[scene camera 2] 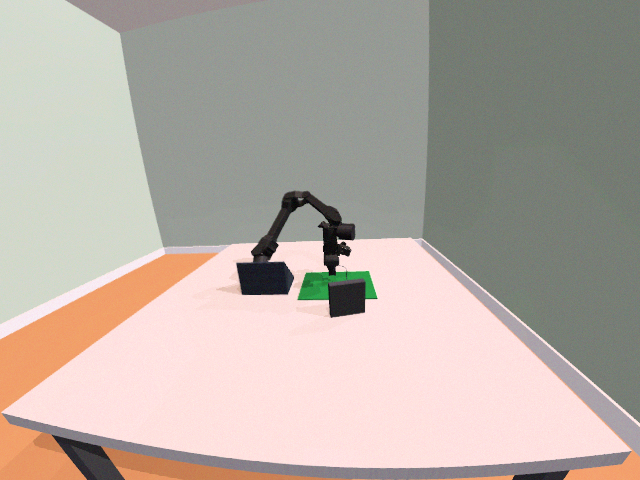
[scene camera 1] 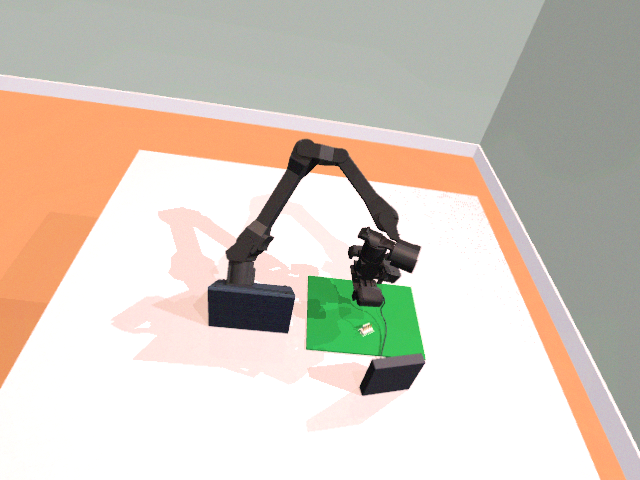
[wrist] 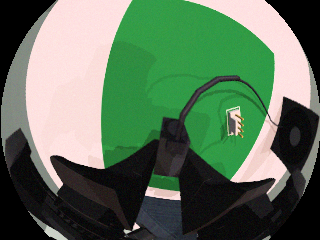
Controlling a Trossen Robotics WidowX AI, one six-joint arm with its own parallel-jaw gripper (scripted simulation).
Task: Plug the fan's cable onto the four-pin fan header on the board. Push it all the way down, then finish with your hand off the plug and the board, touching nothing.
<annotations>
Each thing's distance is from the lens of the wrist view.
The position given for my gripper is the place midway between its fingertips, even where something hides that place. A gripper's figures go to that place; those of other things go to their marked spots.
my gripper [wrist: 168, 146]: 10 cm
black fan plug [wrist: 170, 158]: 7 cm
</annotations>
